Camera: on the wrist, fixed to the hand. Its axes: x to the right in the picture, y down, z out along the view.
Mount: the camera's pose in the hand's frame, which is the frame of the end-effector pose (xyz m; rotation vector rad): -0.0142 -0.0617 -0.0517 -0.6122 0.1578 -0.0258
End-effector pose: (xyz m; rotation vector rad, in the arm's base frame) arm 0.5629 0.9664 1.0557 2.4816 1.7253 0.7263
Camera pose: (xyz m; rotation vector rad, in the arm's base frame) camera 0.4846 0.9653 1.0791 2.0191 1.2985 1.2495
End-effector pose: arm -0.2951 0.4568 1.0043 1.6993 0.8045 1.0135
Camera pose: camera -0.3514 0.4847 0.9520 1.0938 0.5338 1.2336
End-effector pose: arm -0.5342 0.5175 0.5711 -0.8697 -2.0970 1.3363
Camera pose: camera -0.5037 0.5185 0.6469 -1.1343 -2.4065 0.5753
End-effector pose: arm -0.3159 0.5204 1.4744 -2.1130 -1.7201 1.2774
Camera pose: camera -0.3270 0.5495 1.5500 2.1049 1.9922 -0.5197
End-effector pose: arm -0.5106 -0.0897 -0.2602 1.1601 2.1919 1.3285
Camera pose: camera -0.5636 -0.1454 -0.2879 0.8046 1.6783 1.9419
